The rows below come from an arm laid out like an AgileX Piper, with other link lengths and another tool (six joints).
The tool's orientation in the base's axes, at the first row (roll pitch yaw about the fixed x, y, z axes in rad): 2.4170, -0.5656, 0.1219
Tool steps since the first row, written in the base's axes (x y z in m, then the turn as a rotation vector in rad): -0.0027, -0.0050, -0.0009, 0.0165, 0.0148, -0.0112; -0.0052, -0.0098, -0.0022, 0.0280, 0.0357, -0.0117; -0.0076, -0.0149, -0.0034, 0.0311, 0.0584, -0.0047; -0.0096, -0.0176, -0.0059, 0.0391, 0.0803, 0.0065; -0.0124, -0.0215, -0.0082, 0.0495, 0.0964, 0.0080; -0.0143, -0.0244, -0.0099, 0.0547, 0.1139, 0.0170; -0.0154, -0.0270, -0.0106, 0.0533, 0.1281, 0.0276; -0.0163, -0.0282, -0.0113, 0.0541, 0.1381, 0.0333; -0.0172, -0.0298, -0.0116, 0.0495, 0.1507, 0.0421; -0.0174, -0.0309, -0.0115, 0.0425, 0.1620, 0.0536; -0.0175, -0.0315, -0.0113, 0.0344, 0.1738, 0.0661; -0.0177, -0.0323, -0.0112, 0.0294, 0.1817, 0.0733; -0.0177, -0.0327, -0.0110, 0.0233, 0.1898, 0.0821
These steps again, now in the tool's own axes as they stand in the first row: -0.0033, 0.0041, 0.0023, 0.0093, -0.0222, 0.0060; -0.0065, 0.0078, 0.0049, 0.0209, -0.0419, -0.0009; -0.0097, 0.0118, 0.0076, 0.0295, -0.0567, -0.0177; -0.0130, 0.0130, 0.0099, 0.0445, -0.0697, -0.0343; -0.0170, 0.0156, 0.0123, 0.0557, -0.0843, -0.0401; -0.0198, 0.0174, 0.0143, 0.0666, -0.0944, -0.0539; -0.0214, 0.0193, 0.0158, 0.0726, -0.0992, -0.0699; -0.0226, 0.0201, 0.0165, 0.0774, -0.1041, -0.0793; -0.0237, 0.0214, 0.0172, 0.0795, -0.1079, -0.0947; -0.0239, 0.0224, 0.0178, 0.0810, -0.1085, -0.1122; -0.0240, 0.0230, 0.0179, 0.0821, -0.1087, -0.1312; -0.0242, 0.0238, 0.0183, 0.0826, -0.1096, -0.1429; -0.0241, 0.0242, 0.0184, 0.0830, -0.1094, -0.1564
